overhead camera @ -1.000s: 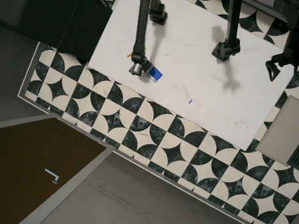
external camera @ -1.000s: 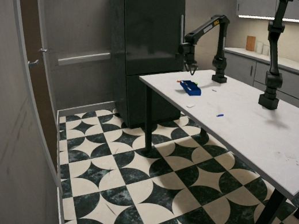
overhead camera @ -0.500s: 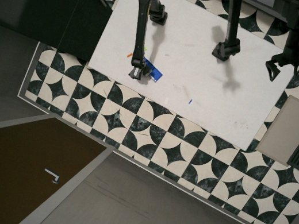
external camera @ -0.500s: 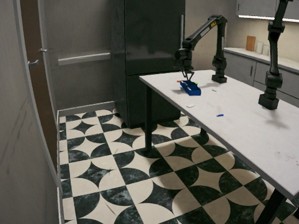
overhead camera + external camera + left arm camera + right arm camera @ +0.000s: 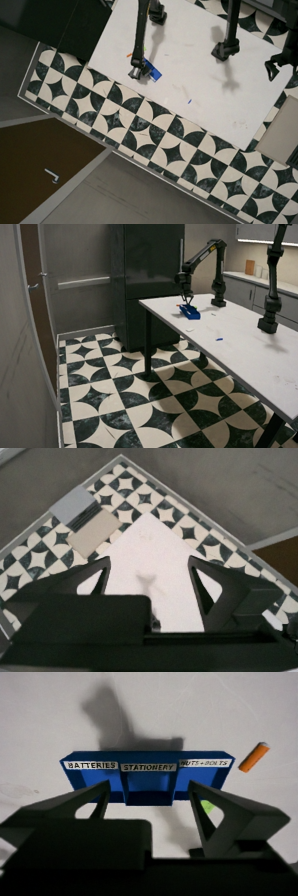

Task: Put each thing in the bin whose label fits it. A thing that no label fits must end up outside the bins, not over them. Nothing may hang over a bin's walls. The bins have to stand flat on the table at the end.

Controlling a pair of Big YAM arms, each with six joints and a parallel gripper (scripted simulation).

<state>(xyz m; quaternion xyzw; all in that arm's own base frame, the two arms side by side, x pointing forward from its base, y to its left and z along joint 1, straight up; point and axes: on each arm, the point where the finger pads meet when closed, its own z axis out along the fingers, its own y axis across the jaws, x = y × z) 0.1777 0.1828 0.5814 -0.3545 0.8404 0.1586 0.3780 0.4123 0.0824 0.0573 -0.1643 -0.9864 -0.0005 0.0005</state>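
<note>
Now: the tiny grey piece 190 mm behind my right hand, 90 mm to the left of it and 80 mm below it. The rest, counted from my right hand: orange cylinder: 170 mm to the right, 80 mm below, 40 mm behind; white piece: 270 mm to the left, 120 mm ahead, 80 mm below; green piece: 130 mm behind, 100 mm to the right, 80 mm below.
</note>
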